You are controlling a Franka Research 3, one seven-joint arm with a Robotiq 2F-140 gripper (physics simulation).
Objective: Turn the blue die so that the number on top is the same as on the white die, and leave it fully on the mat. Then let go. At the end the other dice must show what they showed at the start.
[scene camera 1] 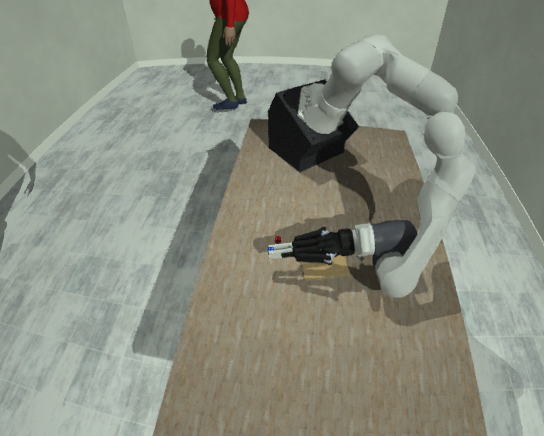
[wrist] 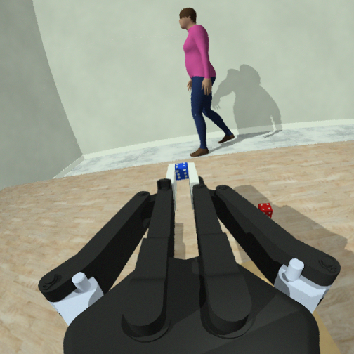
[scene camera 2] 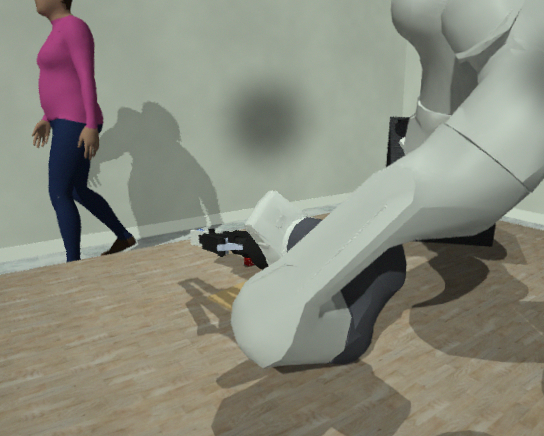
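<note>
My gripper [scene camera 1: 275, 250] [scene camera 2: 195, 237] [wrist: 181, 173] is shut on the blue die [scene camera 1: 271, 248] [scene camera 2: 201, 230] [wrist: 181, 171], held between the white fingertips above the table. The gripper lies roughly level, fingers pointing left in both scene views. The die face towards the wrist camera shows two columns of pips; its number is hard to read surely. The tan mat [scene camera 1: 325, 271] [scene camera 2: 226, 297] [wrist: 327, 336] is partly hidden by the gripper and arm. The red die [scene camera 1: 278, 239] [scene camera 2: 248, 261] [wrist: 265, 210] rests on the table. The white die does not show in any view.
The arm's large pale elbow [scene camera 1: 397, 277] [scene camera 2: 270, 320] hangs low beside the mat and blocks much of scene camera 2. The black robot base [scene camera 1: 305, 135] stands at the back of the wooden table top [scene camera 1: 300, 360]. Two people stand beyond the table.
</note>
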